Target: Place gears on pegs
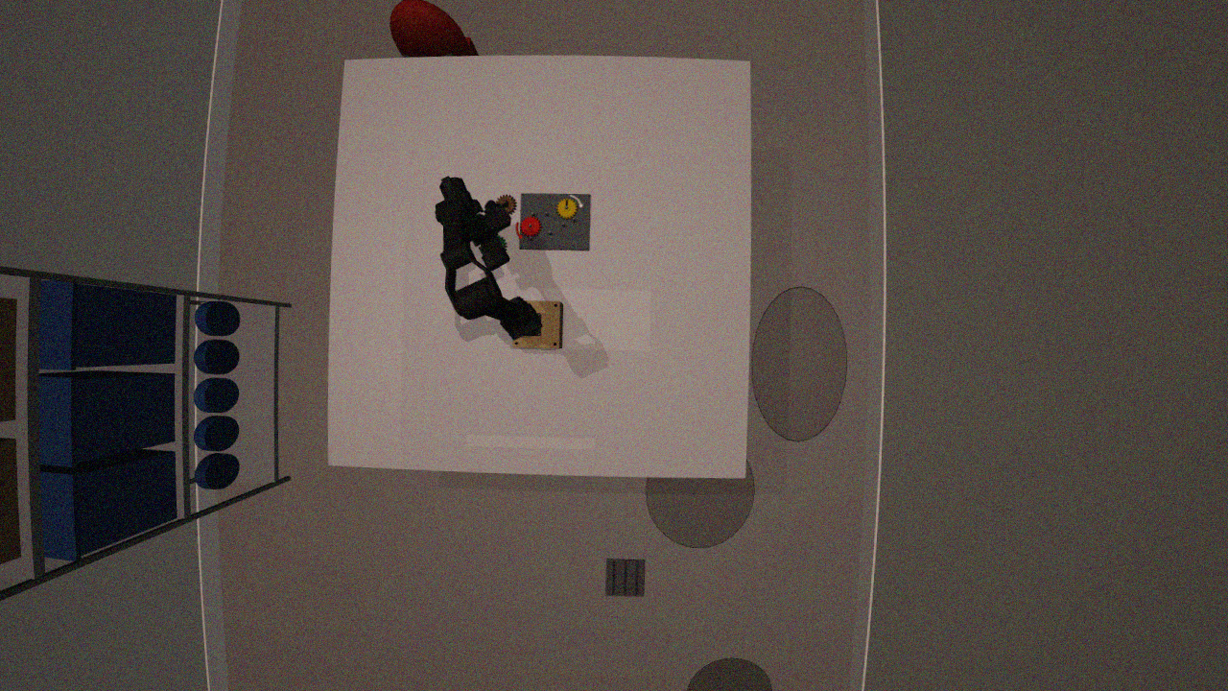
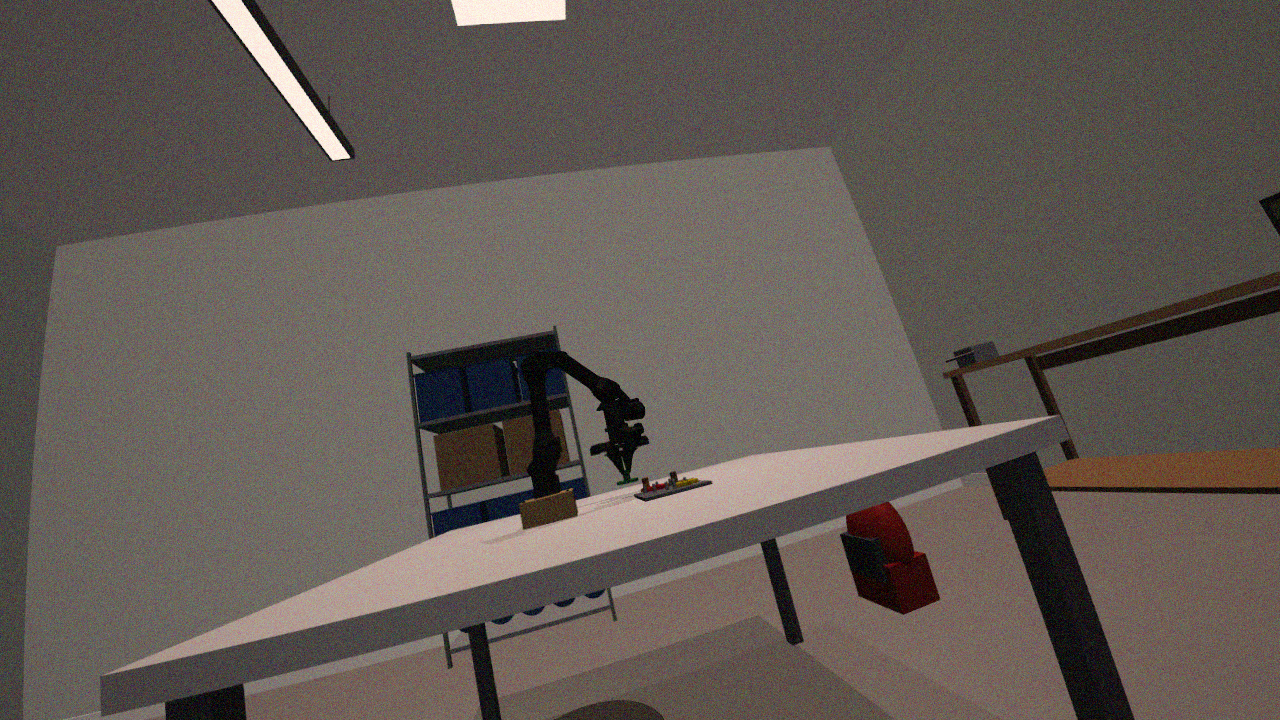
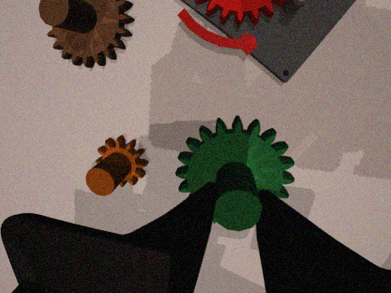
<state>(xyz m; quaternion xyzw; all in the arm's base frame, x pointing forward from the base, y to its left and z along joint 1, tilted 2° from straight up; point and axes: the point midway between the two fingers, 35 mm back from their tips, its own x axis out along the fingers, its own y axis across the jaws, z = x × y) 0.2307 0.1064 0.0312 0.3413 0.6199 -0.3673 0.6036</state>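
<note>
The small orange gear lies 6 cm ahead of my gripper tip, 6 cm to the left of it and 5 cm below it. Also, from my gripper tip: red gear 7 cm ahead, 9 cm to the right, 5 cm below; then green gear 1 cm below; then red arrow 6 cm ahead, 6 cm to the right, 6 cm below.
</note>
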